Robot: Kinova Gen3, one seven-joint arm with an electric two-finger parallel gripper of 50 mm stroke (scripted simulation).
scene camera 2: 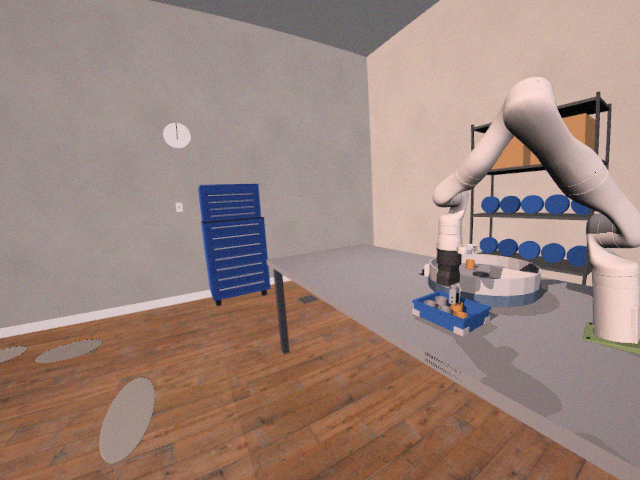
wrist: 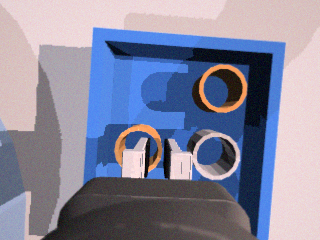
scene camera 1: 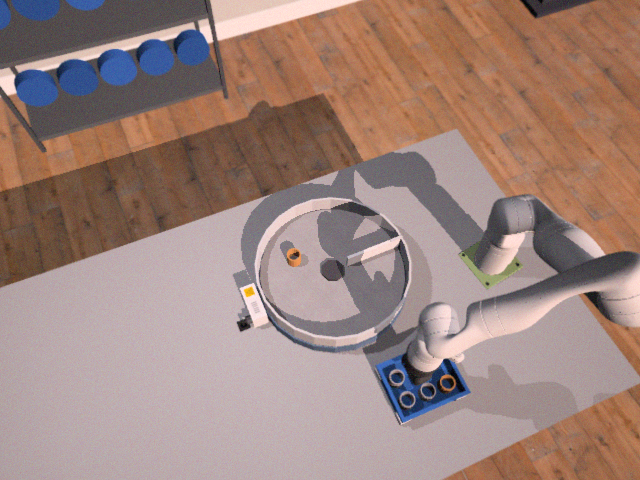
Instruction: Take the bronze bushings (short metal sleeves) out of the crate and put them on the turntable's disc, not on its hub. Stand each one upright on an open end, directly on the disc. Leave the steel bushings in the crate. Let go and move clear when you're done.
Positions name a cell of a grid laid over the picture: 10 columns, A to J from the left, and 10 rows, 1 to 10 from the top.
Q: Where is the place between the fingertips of the gripper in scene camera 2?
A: H7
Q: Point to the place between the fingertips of the gripper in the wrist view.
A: At E7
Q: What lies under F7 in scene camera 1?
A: A turntable.
